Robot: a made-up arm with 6 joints. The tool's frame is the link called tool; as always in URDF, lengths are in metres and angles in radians. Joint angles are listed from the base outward. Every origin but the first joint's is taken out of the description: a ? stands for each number. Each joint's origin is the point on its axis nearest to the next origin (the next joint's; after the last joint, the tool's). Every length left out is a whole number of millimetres.
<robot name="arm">
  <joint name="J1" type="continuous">
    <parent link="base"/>
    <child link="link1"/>
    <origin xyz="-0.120 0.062 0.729" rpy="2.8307 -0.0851 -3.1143"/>
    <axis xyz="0 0 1"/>
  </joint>
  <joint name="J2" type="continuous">
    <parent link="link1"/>
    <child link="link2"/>
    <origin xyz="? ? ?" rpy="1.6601 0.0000 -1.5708"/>
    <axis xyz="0 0 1"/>
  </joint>
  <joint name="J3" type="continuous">
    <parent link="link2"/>
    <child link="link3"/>
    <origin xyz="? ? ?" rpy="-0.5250 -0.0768 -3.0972"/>
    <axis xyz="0 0 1"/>
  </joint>
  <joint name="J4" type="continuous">
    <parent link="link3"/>
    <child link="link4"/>
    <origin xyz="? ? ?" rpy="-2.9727 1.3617 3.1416"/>
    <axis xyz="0 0 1"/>
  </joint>
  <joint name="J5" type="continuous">
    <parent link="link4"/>
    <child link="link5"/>
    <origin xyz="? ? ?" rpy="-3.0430 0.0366 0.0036"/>
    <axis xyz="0 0 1"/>
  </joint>
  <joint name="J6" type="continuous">
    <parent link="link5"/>
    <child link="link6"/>
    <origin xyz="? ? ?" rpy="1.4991 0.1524 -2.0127"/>
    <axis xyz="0 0 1"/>
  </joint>
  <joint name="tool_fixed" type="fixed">
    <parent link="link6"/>
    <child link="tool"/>
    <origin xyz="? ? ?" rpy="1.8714 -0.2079 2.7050"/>
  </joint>
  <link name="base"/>
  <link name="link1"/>
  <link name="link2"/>
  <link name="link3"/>
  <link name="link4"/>
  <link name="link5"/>
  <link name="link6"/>
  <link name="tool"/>
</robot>
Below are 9 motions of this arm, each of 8 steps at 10 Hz.
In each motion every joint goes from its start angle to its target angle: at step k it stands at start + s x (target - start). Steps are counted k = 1, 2, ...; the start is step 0. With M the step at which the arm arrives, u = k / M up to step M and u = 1 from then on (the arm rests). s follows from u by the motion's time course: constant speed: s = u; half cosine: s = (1 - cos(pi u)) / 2; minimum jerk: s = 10 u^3 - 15 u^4 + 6 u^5.
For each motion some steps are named. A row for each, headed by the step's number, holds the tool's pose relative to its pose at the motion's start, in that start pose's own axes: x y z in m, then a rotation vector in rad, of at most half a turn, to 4 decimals.
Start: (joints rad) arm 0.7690 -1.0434 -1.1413 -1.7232 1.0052 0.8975
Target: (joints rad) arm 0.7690 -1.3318 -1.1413 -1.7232 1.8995 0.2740
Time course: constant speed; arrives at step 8
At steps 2, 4, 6, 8:
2: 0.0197 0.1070 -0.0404 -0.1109 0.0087 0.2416
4: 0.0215 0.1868 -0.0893 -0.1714 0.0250 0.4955
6: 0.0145 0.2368 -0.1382 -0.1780 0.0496 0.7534
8: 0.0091 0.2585 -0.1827 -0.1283 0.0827 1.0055

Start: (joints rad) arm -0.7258 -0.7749 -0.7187 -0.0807 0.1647 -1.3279
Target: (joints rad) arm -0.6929 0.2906 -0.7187 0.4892 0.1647 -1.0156
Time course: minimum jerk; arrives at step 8
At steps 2, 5, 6, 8:
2: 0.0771 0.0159 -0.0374 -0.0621 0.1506 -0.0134
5: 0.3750 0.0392 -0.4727 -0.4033 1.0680 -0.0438
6: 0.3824 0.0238 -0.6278 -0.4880 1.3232 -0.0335
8: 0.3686 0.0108 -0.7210 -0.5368 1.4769 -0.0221

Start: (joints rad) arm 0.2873 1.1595 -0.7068 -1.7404 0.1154 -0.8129
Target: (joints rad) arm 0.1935 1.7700 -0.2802 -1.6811 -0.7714 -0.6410
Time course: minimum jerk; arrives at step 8
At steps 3, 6, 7, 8:
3: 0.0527 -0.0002 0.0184 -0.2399 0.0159 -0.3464
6: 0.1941 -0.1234 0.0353 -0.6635 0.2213 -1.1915
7: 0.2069 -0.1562 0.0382 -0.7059 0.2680 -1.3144
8: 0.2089 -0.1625 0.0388 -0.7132 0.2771 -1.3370

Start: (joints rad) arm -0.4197 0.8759 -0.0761 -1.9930 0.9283 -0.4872
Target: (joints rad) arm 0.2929 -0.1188 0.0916 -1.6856 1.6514 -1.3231
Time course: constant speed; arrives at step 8
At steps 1, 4, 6, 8:
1: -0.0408 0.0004 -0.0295 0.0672 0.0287 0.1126
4: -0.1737 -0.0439 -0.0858 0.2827 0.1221 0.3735
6: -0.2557 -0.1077 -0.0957 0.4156 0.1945 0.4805
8: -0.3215 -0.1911 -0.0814 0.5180 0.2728 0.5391

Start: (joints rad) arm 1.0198 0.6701 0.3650 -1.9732 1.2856 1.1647
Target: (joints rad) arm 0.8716 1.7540 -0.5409 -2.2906 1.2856 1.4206
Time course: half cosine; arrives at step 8
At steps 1, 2, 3, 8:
1: 0.0028 0.0140 0.0083 -0.0179 0.0040 -0.0022
2: 0.0085 0.0521 0.0312 -0.0669 0.0143 -0.0132
3: 0.0111 0.1031 0.0640 -0.1332 0.0268 -0.0417
8: -0.0539 0.2215 0.1908 -0.2778 0.0450 -0.2702

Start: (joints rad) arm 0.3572 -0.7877 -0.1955 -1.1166 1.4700 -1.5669
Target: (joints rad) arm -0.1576 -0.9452 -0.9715 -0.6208 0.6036 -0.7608
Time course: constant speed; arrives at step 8
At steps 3, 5, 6, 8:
3: 0.2489 0.1370 -0.0576 -0.1340 0.5529 0.2260
5: 0.3375 0.2607 -0.1175 -0.2764 0.8125 0.4117
6: 0.3572 0.3260 -0.1404 -0.3688 0.8994 0.5058
8: 0.3590 0.4478 -0.1606 -0.5936 0.9747 0.6713

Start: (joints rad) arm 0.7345 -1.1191 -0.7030 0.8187 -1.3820 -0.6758
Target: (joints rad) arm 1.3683 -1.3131 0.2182 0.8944 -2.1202 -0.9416
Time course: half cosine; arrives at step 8
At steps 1, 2, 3, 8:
1: -0.0155 0.0105 0.0142 -0.0443 -0.0336 -0.0008
2: -0.0614 0.0431 0.0483 -0.1723 -0.1290 -0.0037
3: -0.1331 0.0979 0.0809 -0.3688 -0.2708 -0.0095
8: -0.3920 0.3099 -0.0234 -1.2640 -0.8474 -0.0369

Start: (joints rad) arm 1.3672 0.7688 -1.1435 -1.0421 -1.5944 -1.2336
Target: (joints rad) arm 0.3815 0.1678 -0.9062 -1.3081 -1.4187 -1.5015
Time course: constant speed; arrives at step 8
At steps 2, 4, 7, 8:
2: -0.0605 -0.1100 -0.0398 0.2899 -0.2320 0.1102
4: -0.0862 -0.2186 -0.1383 0.6053 -0.4361 0.2074
7: -0.0456 -0.3210 -0.3701 1.1235 -0.6759 0.3212
8: -0.0130 -0.3277 -0.4599 1.3073 -0.7339 0.3487

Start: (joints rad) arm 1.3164 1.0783 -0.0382 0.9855 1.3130 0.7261
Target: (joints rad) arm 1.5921 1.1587 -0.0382 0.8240 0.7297 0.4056
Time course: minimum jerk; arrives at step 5
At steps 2, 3, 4, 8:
2: -0.0650 -0.0488 0.0077 0.0443 -0.1464 -0.0225
3: -0.1342 -0.1003 0.0004 0.0904 -0.3042 -0.0597
4: -0.1783 -0.1324 -0.0135 0.1192 -0.4088 -0.0934
8: -0.1876 -0.1389 -0.0174 0.1251 -0.4312 -0.1017

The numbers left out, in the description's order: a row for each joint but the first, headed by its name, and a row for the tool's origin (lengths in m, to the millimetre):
J2: 0.144 0.120 0.000
J3: -0.108 -0.160 0.000
J4: -0.085 0.134 0.000
J5: 0.007 -0.012 0.000
J6: 0.182 0.056 0.000
tool: 0.093 0.462 0.000

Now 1 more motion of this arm.
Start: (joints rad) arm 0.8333 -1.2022 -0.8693 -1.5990 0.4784 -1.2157
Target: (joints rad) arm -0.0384 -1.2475 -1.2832 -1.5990 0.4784 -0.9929
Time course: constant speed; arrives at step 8
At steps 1, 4, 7, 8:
1: 0.0014 -0.0128 0.0462 0.0720 -0.0453 0.0332
4: -0.0202 -0.0571 0.1846 0.2550 -0.1961 0.1546
7: -0.0837 -0.1099 0.3157 0.3821 -0.3693 0.2965
8: -0.1145 -0.1292 0.3558 0.4110 -0.4318 0.3455

